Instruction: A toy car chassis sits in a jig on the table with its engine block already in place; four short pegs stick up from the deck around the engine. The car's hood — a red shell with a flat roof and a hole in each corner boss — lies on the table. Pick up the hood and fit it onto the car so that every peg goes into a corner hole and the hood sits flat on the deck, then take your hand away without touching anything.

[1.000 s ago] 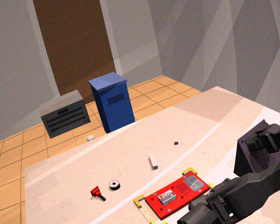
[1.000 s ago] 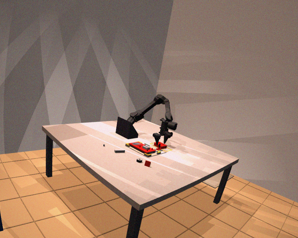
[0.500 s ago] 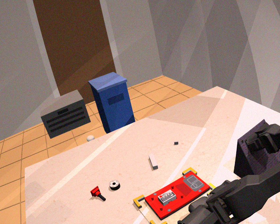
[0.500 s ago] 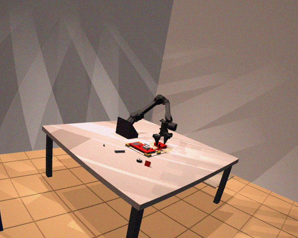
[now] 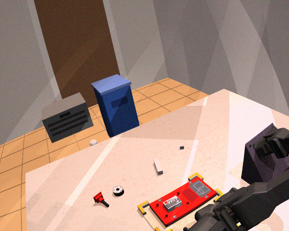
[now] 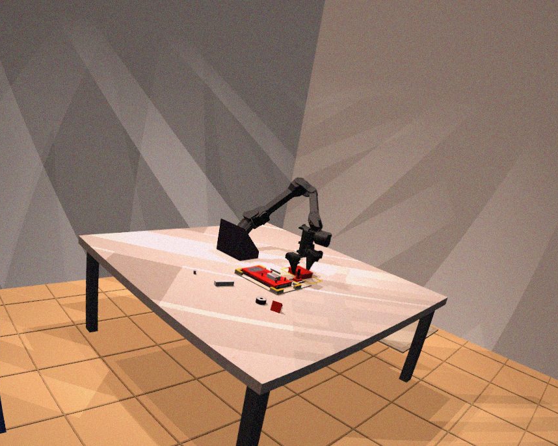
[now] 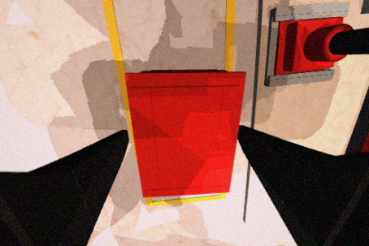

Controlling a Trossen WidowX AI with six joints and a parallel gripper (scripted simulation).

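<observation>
Right now the grey engine block is 210 mm to the right of my gripper tip, 20 mm ahead of it and 20 mm above it. From my gripper tip the other things lie so: white bar: 420 mm to the right, 50 mm behind; then black-and-white wheel: 400 mm to the right, 140 mm ahead; then red hood: 10 mm above.
</observation>
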